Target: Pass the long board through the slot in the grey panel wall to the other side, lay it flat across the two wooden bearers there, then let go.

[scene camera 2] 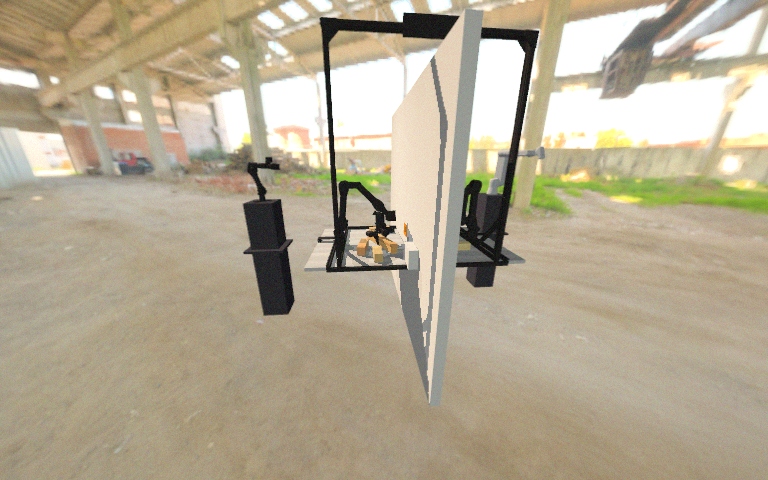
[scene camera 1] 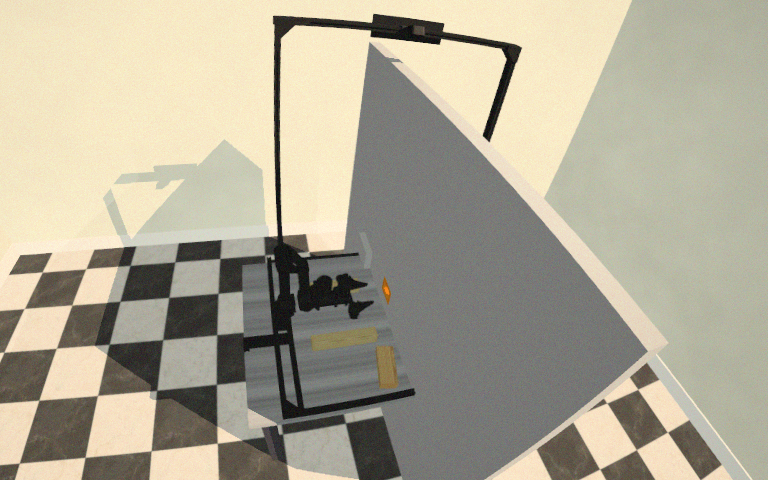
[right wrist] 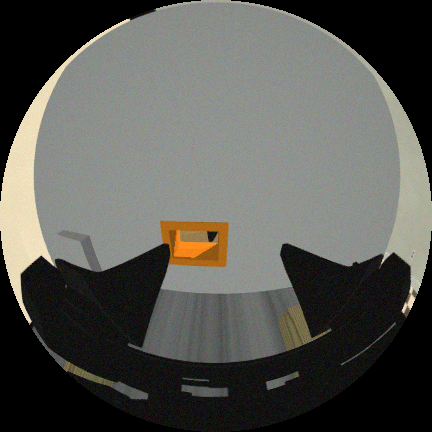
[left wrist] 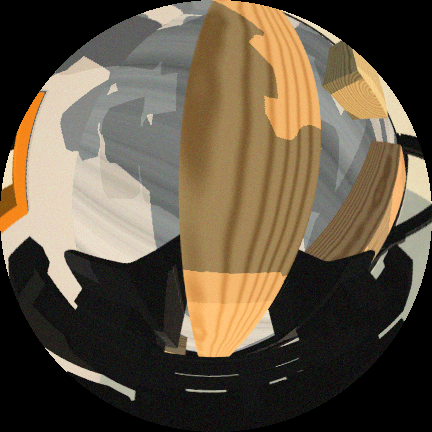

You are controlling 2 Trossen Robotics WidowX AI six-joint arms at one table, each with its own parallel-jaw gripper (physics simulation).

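Frame: origin at the left arm's base, x ahead, y left, z up, level; metres.
Seen in the pictures: left gripper, fingertip midpoint: (scene camera 2: pixel 380 244) (right wrist: pixel 207 238); right gripper, fingertip midpoint: (scene camera 1: pixel 370 293) (right wrist: pixel 227 250); right arm's base, origin of the base link: (scene camera 2: pixel 471 238) (scene camera 1: pixel 281 323).
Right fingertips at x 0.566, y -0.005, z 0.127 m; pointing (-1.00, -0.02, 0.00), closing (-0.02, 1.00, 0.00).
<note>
A point is followed by its place in that frame.
The long board (scene camera 2: pixel 389 245) @(y -0.174, x 0.313, z 0.025 m) (left wrist: pixel 235 150) is on the near side of the panel wall in scene camera 2. My left gripper (scene camera 2: pixel 380 232) @(y -0.036, x 0.272, z -0.015 m) (left wrist: pixel 224 232) @(y -0.036, x 0.272, z -0.015 m) is shut on it, one finger along each side. Whether the board touches the table is unclear. The grey panel wall (scene camera 1: pixel 470 254) @(y 0.344, x 0.483, z 0.662 m) (scene camera 2: pixel 419 141) @(y -0.321, x 0.432, z 0.596 m) (right wrist: pixel 215 125) @(y -0.016, x 0.483, z 0.242 m) has an orange-framed slot (scene camera 1: pixel 385 283) @(y -0.078, x 0.478, z 0.087 m) (scene camera 2: pixel 405 229) @(y -0.010, x 0.439, z 0.076 m) (left wrist: pixel 20 165) (right wrist: pixel 223 245) @(y -0.002, x 0.484, z 0.084 m). My right gripper (scene camera 1: pixel 369 293) @(y -0.005, x 0.566, z 0.127 m) (right wrist: pixel 227 250) @(y -0.005, x 0.566, z 0.127 m) is open and empty, facing the slot. One pale bearer (scene camera 1: pixel 343 338) @(y 0.118, x 0.692, z 0.025 m) (right wrist: pixel 295 325) @(y 0.085, x 0.592, z 0.024 m) lies beside it; the other (right wrist: pixel 87 374) is mostly hidden by the right arm.
A wooden block (scene camera 1: pixel 386 366) @(y 0.262, x 0.561, z 0.019 m) lies by the wall on the right arm's side. More blocks (scene camera 2: pixel 362 246) @(y -0.195, x 0.151, z 0.031 m) (scene camera 2: pixel 377 254) @(y -0.318, x 0.231, z 0.027 m) (left wrist: pixel 355 80) (left wrist: pixel 360 210) @(y -0.112, x 0.181, z 0.006 m) lie around the long board. A grey bracket (scene camera 1: pixel 366 249) @(y -0.295, x 0.505, z 0.081 m) (right wrist: pixel 90 250) @(y -0.270, x 0.492, z 0.050 m) stands at the wall. A black frame (scene camera 1: pixel 277 135) @(y -0.345, x 0.887, z 0.625 m) (scene camera 2: pixel 330 113) @(y -0.380, x 0.032, z 0.696 m) rises over the table.
</note>
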